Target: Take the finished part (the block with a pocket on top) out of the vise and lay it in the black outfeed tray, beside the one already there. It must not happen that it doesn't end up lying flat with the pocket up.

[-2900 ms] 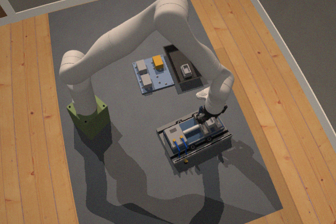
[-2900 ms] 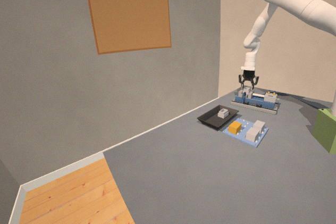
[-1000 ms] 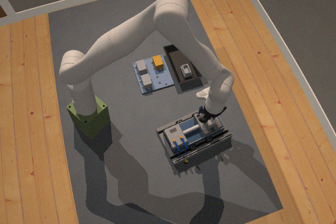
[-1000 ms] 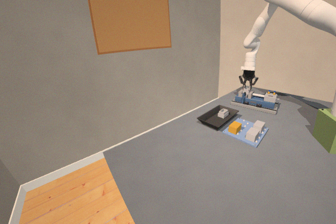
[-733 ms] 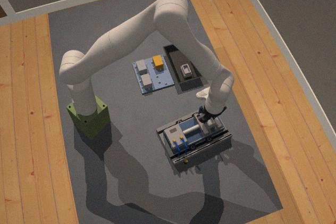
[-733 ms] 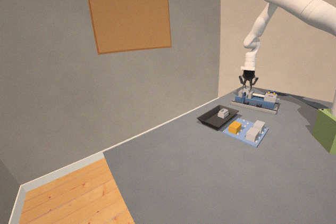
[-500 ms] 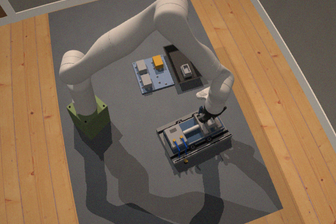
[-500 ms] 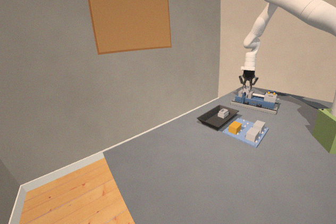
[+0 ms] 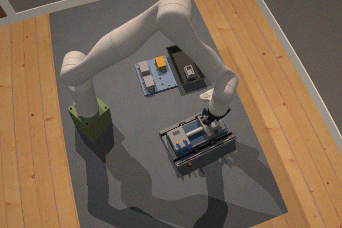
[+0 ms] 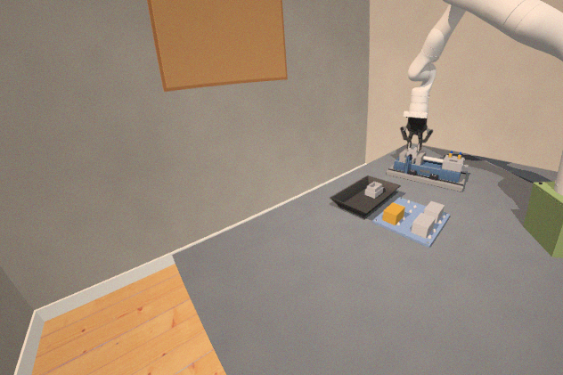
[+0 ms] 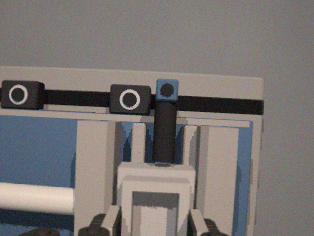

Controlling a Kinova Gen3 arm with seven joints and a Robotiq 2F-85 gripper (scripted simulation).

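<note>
Right now the tray floor is 360 mm to the left of my hand, 110 mm below it and 20 mm behind it. From my hand the other things lie so: vise (80 mm below, 70 mm behind, 10 mm to the right); then light blue fixture plate (350 mm to the left, 180 mm behind, 120 mm below); then cylinder rod (80 mm behind, 40 mm below, 20 mm to the right).
</note>
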